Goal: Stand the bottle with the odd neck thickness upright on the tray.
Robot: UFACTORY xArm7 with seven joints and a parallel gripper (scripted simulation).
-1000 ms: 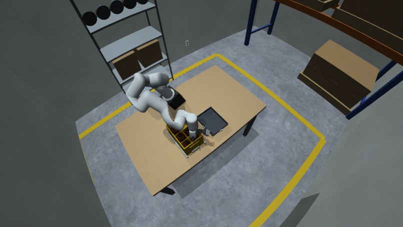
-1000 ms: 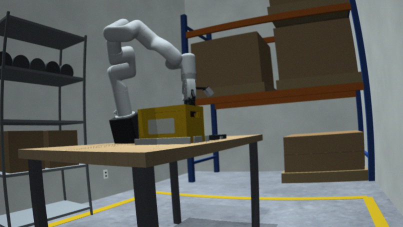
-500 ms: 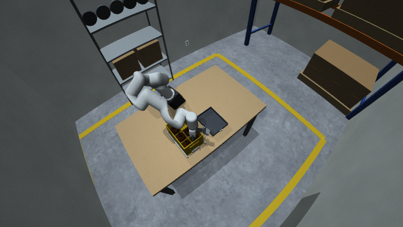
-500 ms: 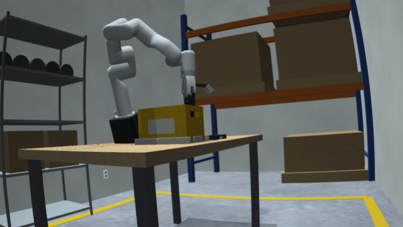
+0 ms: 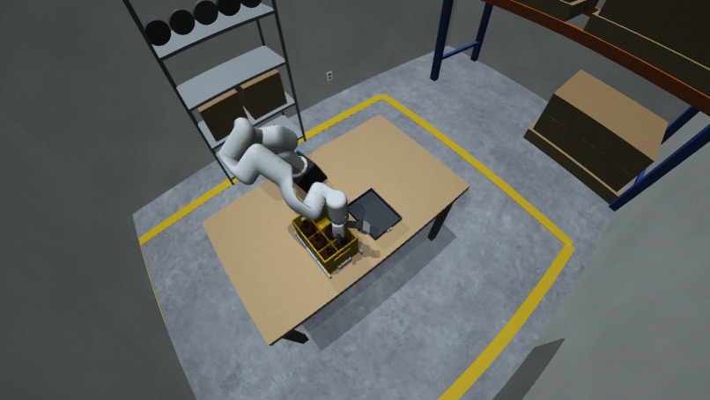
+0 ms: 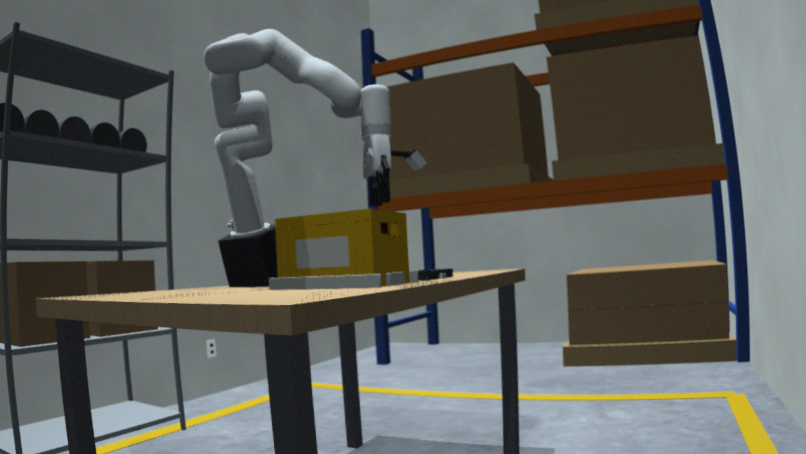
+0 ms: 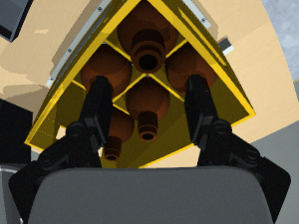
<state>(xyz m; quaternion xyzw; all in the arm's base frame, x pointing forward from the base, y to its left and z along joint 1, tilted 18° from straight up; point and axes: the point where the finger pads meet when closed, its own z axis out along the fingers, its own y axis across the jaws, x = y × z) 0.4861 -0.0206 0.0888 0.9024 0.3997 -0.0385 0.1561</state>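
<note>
Now: the crate 90 mm behind my hand, 50 mm to the right of it and 130 mm below it. Also, from my hand: tray (80 mm behind, 250 mm to the left, 200 mm below); then bottle (130 mm below).
</note>
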